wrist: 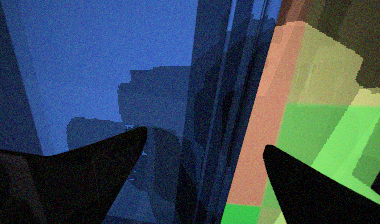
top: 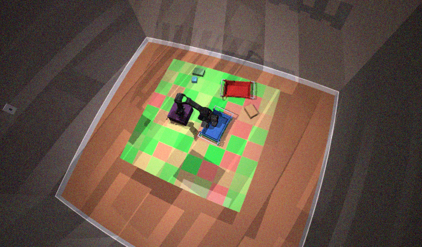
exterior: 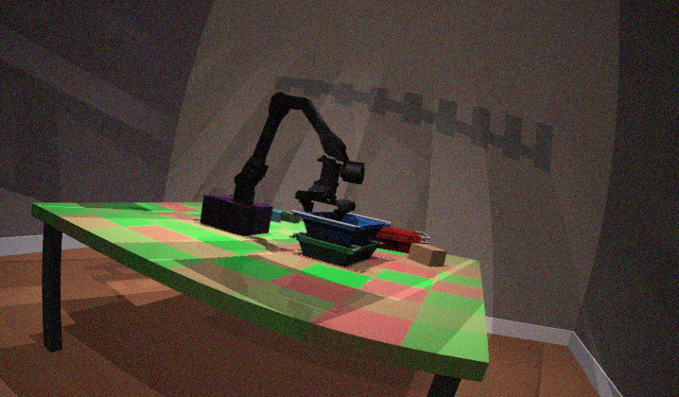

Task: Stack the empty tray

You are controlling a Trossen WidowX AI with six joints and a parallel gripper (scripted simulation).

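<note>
Now: the blue tray 8 cm ahead of my gripper tip, 1 cm to the right of it and 3 cm above it. From my gripper tip the other things lie so: small blue block 34 cm behind, 44 cm to the left, 6 cm below; green block 33 cm behind, 55 cm to the left, 6 cm below; brown block 34 cm ahead, 26 cm to the left, 5 cm below.
</note>
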